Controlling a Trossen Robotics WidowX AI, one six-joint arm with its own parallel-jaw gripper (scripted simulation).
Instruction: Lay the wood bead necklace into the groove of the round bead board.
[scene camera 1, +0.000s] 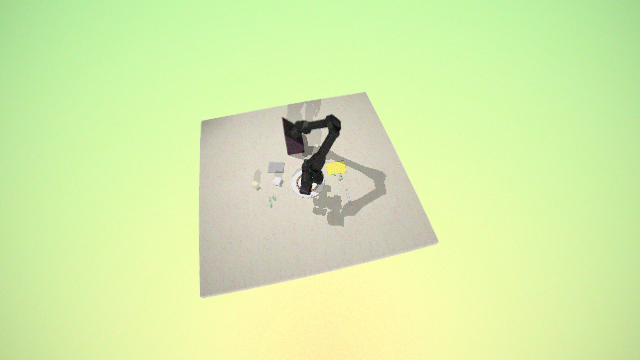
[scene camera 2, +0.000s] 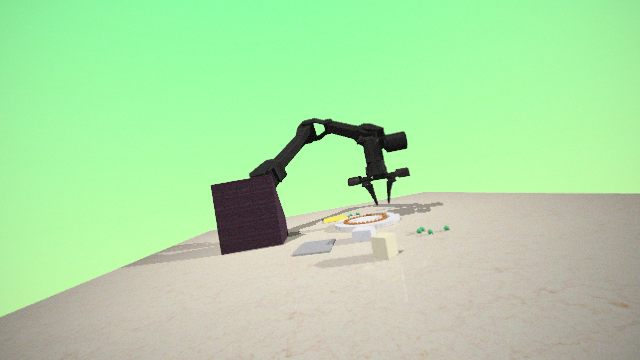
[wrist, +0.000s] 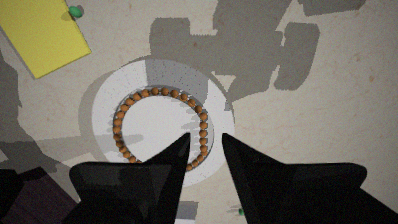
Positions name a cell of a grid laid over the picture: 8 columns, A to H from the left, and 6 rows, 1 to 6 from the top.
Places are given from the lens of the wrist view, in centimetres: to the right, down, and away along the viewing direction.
my gripper (wrist: E4): 1, 2, 11
round white bead board (wrist: D4): -6, 2, 14
